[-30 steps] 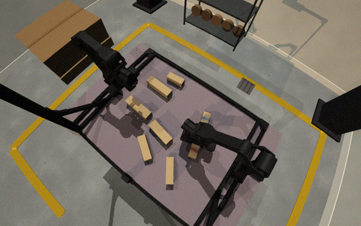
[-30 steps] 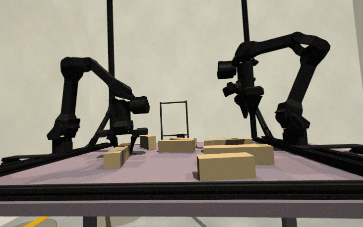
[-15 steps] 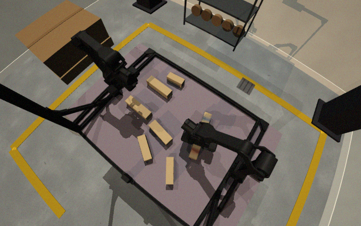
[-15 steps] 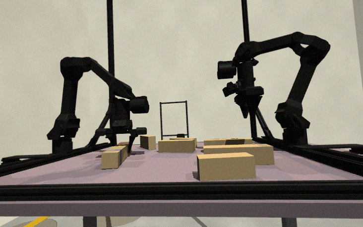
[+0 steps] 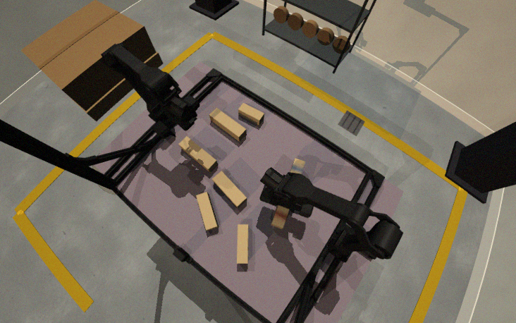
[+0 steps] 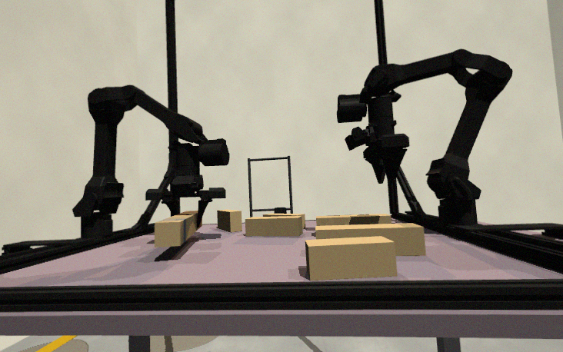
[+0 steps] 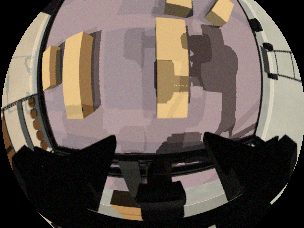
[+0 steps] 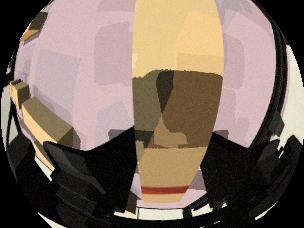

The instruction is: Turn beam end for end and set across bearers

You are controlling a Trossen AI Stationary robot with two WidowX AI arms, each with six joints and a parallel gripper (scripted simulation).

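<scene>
Now: the beam 5 cm ahead of my right hand, 1 cm to the left of it and 2 cm below it.
</scene>
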